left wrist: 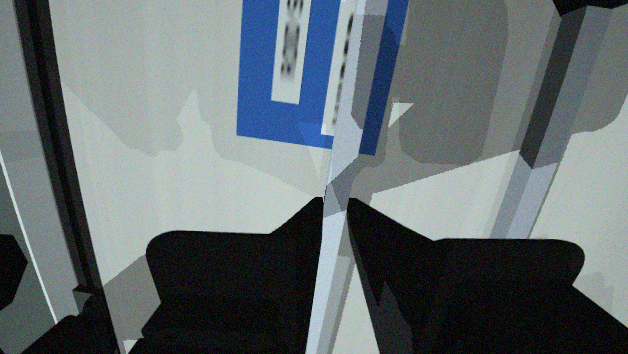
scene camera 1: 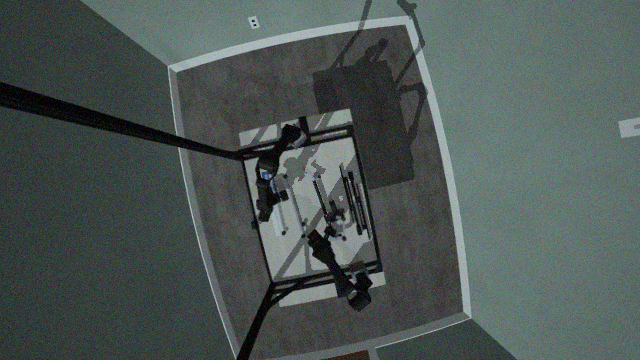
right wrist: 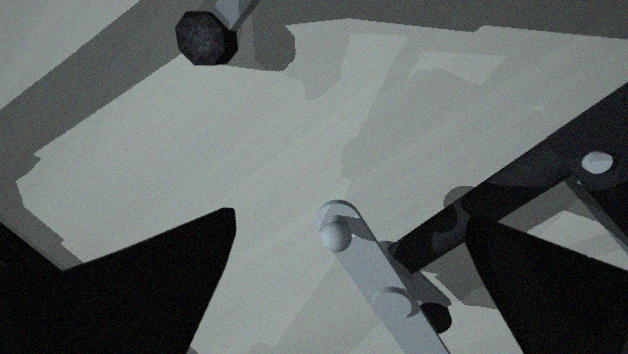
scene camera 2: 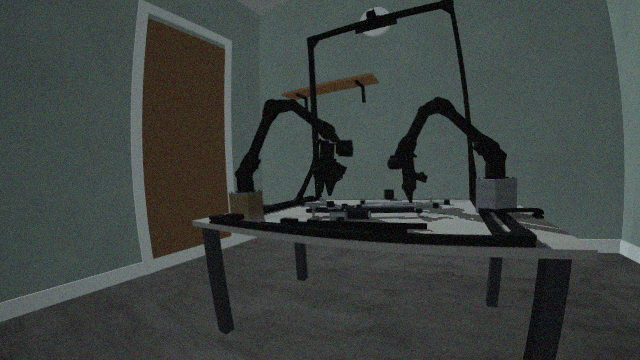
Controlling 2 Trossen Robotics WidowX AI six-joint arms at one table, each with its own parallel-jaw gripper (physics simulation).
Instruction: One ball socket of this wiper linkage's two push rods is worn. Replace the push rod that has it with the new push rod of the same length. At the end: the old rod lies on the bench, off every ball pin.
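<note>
My left gripper (scene camera 2: 409,200) (left wrist: 334,205) is shut on a pale push rod (left wrist: 347,145) (scene camera 1: 281,216), low over the bench; the rod runs past a blue label (left wrist: 260,112) (scene camera 1: 266,175). A second pale rod (left wrist: 520,212) (scene camera 1: 296,200) lies to the right of it, with a black socket (left wrist: 582,6) at its far end in the left wrist view. My right gripper (scene camera 2: 329,194) (right wrist: 349,223) is open and empty, above a silver crank (right wrist: 367,255) with a bare ball pin (right wrist: 336,236). A black rod socket (right wrist: 204,39) lies at upper left in the right wrist view. The worn socket cannot be told.
A dark linkage bar (right wrist: 520,165) (scene camera 1: 321,196) runs near the crank. Several long dark bars (scene camera 1: 356,202) lie along the right of the bench in scene camera 1. A black frame (scene camera 2: 311,75) rises around the bench. A small black block (scene camera 2: 389,194) stands behind the linkage.
</note>
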